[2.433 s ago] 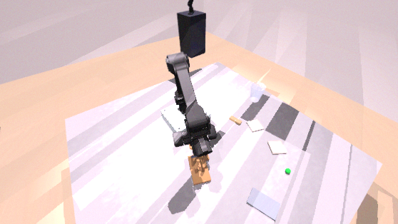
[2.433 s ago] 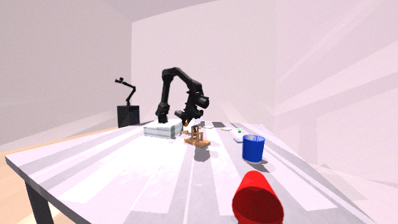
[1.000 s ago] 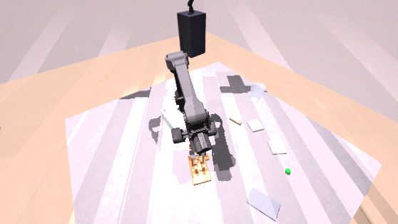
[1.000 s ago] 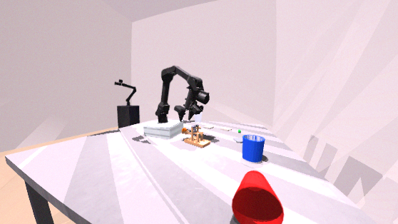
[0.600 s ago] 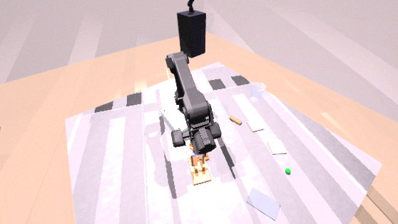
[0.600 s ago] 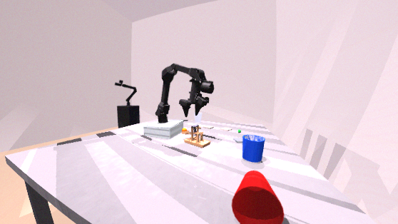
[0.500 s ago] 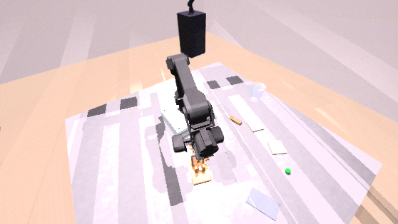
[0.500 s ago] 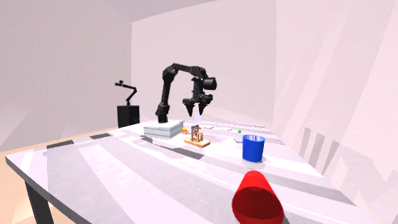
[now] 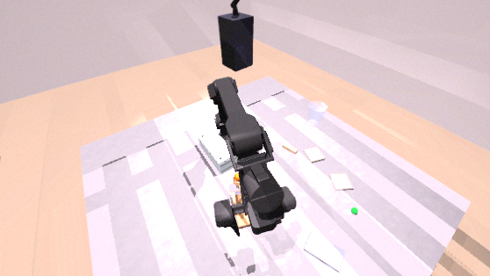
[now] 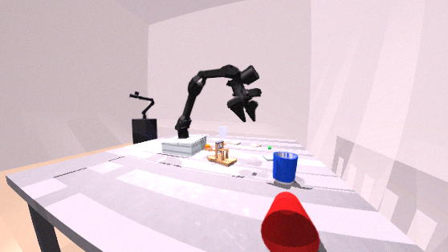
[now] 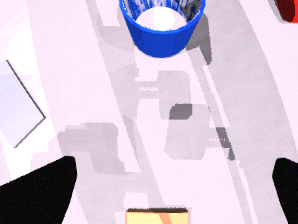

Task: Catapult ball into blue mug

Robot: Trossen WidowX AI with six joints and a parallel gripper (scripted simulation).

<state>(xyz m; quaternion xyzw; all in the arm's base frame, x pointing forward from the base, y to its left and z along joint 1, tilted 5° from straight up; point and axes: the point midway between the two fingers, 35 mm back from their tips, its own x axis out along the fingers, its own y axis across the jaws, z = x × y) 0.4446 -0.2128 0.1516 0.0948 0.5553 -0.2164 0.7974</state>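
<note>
My gripper tip is 24 cm past the orange ball, 16 cm above it and 12 cm to the right of it. The rest, counted from my gripper tip: flat grey plate 22 cm below, 18 cm to the left, 15 cm ahead; then wooden catapult 17 cm below, 17 cm behind, 11 cm to the left; then blue mug 19 cm below, 14 cm ahead, 7 cm to the right.
</note>
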